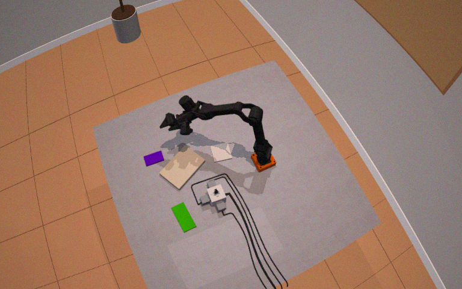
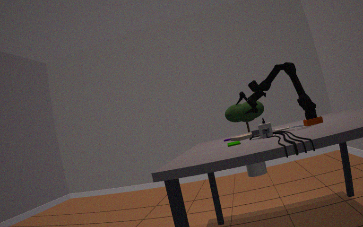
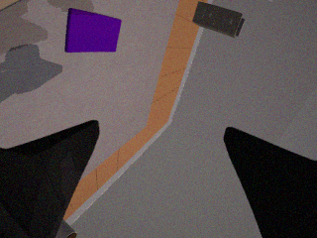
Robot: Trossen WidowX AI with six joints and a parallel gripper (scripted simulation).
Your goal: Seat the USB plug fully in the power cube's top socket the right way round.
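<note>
Now: the dark USB plug 370 mm to the left of my gripper tip, 150 mm behind it and 110 mm below it. The rest, counted from my gripper tip: green flat block (420 mm to the left, 200 mm below, 50 mm ahead); then beige board (190 mm below, 150 mm to the left, 30 mm behind); then purple block (190 mm below, 100 mm ahead, 40 mm to the left).
</note>
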